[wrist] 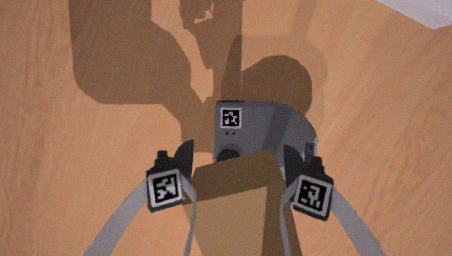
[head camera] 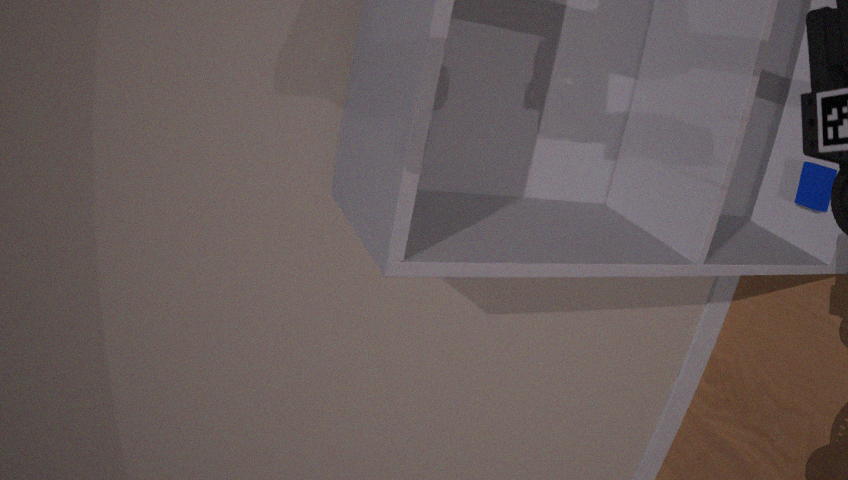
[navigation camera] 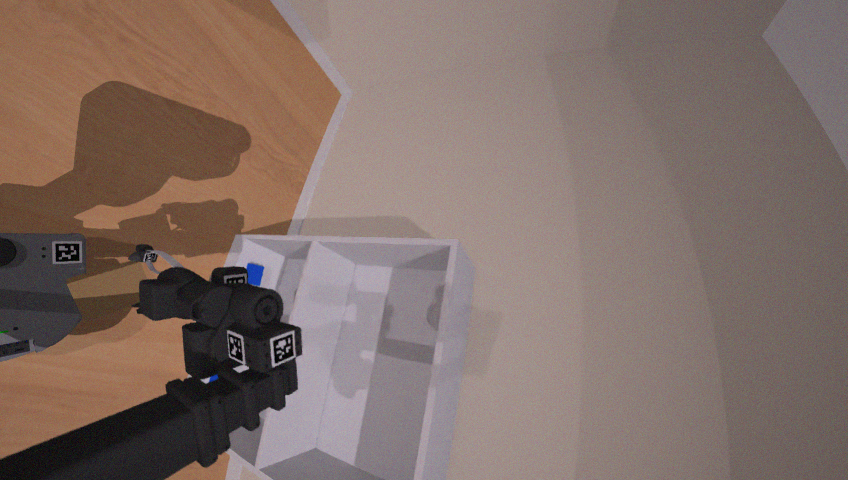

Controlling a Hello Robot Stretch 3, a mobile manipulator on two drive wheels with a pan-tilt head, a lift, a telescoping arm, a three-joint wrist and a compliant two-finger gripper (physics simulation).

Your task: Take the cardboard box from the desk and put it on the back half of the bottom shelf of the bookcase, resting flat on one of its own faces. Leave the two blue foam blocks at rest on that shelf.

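Places are measured from the robot's base along level axes (x left, y ahead, z down), in centimetres.
Where they show: gripper, between the fingertips: (navigation camera: pixel 139 278).
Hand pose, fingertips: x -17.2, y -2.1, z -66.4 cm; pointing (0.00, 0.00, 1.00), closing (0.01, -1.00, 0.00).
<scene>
Things, the pixels of their top centre, and the offset from my fingertips. "spot": a spot on its surface instead. Level surfaces: height alone.
- brown cardboard box, centre of its top: (navigation camera: pixel 116 290) dz -5.3, dx +4.2, dy -0.8 cm
- blue foam block, centre of its top: (head camera: pixel 810 185) (navigation camera: pixel 256 275) dz +51.8, dx -57.6, dy -10.4 cm
- bottom shelf, height of its surface: dz +56.3 cm
- blue block, a spot on its surface: (navigation camera: pixel 211 378) spot: dz +55.3, dx -35.8, dy -51.8 cm
The brown cardboard box (navigation camera: pixel 107 284) (wrist: pixel 231 217) is between the fingers of my gripper (navigation camera: pixel 140 278) (wrist: pixel 238 160), which is shut on it. The box is held off the floor, outside the bookcase, and overlaps the view of my base. The white bookcase (head camera: pixel 535 269) (navigation camera: pixel 453 350) shows open compartments. One blue foam block (head camera: pixel 815 187) (navigation camera: pixel 255 273) rests on the bottom shelf (head camera: pixel 775 205). A small part of the other blue block (navigation camera: pixel 211 378) shows behind my arm in the navigation view. In the head view the fingers and box are out of frame. The desk does not show.
My dark base (navigation camera: pixel 35 273) (wrist: pixel 265 120) is below and beside the box. The telescoping arm (navigation camera: pixel 119 434) crosses the lower left of the navigation view, with the wrist over the bookcase's bottom compartment. A bookcase corner (wrist: pixel 432 17) shows at the wrist view's upper right. A beige wall (head camera: pixel 238 356) stands alongside.
</scene>
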